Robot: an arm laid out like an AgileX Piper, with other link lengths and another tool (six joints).
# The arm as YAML. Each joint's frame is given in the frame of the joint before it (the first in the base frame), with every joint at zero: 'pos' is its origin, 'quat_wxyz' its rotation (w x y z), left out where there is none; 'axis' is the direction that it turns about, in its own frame. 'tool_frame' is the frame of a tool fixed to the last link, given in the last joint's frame.
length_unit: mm
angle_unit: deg
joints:
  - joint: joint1
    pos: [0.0, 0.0, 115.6]
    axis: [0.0, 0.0, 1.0]
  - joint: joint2
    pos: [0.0, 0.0, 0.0]
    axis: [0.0, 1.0, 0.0]
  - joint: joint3
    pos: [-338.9, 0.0, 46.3]
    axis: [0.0, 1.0, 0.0]
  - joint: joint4
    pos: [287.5, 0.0, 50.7]
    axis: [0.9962, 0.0, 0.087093]
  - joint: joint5
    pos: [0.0, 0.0, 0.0]
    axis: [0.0, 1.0, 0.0]
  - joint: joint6
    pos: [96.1, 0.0, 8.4]
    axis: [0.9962, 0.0, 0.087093]
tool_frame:
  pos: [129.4, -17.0, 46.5]
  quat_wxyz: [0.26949, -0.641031, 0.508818, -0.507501]
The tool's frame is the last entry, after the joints.
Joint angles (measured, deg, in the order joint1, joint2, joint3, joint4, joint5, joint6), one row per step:
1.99, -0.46, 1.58, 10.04, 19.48, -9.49
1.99, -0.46, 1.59, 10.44, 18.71, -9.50
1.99, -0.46, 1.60, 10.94, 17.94, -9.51
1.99, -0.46, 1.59, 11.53, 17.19, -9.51
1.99, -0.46, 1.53, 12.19, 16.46, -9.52
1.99, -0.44, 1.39, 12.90, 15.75, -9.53
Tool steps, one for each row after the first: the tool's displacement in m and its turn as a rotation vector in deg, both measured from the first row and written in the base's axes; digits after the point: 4 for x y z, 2 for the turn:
0.0003, -0.0002, 0.0029, 0.42, -0.73, -0.11
0.0006, -0.0005, 0.0059, 0.95, -1.46, -0.21
0.0009, -0.0007, 0.0089, 1.57, -2.19, -0.32
0.0011, -0.0009, 0.0123, 2.26, -2.94, -0.43
0.0012, -0.0012, 0.0163, 3.00, -3.73, -0.53

